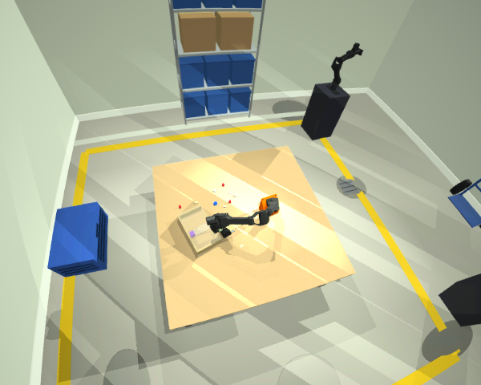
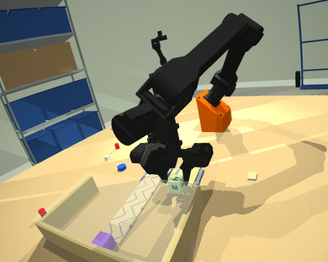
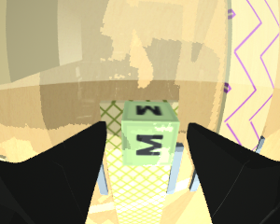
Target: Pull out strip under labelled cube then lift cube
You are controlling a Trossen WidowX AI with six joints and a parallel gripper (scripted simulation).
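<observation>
Right now the cube marked m is right at my gripper tip. Also, from my gripper tip: blue disc 3 cm behind, 24 cm to the right, 2 cm below; white tile 10 cm behind, 16 cm to the left, 2 cm below.
</observation>
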